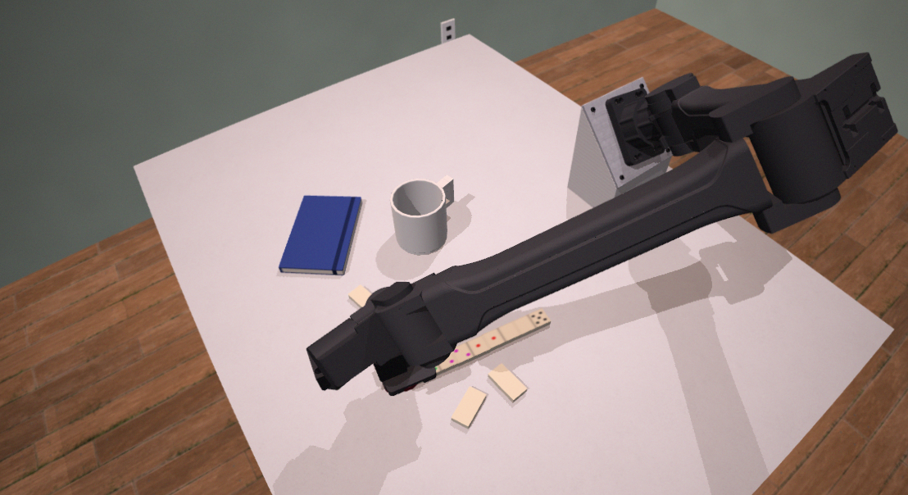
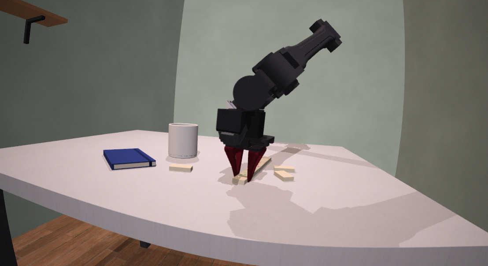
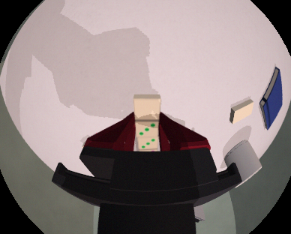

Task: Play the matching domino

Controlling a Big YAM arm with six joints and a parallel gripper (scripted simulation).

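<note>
Right now my hand is right at the domino. Also, from my hand: white mug: 160 mm behind, 230 mm to the right, 30 mm above; then blue notebook: 10 mm behind, 330 mm to the right.
</note>
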